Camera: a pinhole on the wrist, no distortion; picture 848 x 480 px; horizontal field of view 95.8 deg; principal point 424.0 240.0 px. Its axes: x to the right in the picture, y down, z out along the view. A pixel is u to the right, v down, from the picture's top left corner.
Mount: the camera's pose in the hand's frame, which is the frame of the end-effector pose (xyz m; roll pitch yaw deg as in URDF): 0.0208 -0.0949 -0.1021 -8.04 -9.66 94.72
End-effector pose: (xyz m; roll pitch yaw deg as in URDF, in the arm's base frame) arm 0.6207 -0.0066 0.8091 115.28 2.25 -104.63
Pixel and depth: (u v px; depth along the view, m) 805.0 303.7 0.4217
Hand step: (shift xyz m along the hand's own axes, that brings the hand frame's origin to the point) -0.1356 0.2384 0.3702
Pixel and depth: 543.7 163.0 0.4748
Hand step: 0.0434 -0.0277 0.3994
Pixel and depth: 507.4 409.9 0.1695
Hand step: -0.0778 -0.0930 0.0592
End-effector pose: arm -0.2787 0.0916 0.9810 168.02 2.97 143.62
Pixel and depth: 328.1 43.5 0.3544
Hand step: 0.1632 -0.2343 0.2540
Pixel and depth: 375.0 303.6 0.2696
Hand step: -0.0545 -0.1791 0.1491
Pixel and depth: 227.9 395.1 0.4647
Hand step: -0.2043 -0.4218 0.2857
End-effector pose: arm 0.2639 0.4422 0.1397 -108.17 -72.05 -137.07
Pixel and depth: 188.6 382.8 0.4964
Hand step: -0.1998 -0.4932 0.3058
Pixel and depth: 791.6 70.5 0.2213
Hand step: 0.0726 0.0802 0.1630
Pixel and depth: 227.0 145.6 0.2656
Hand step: 0.0632 -0.2723 0.1433
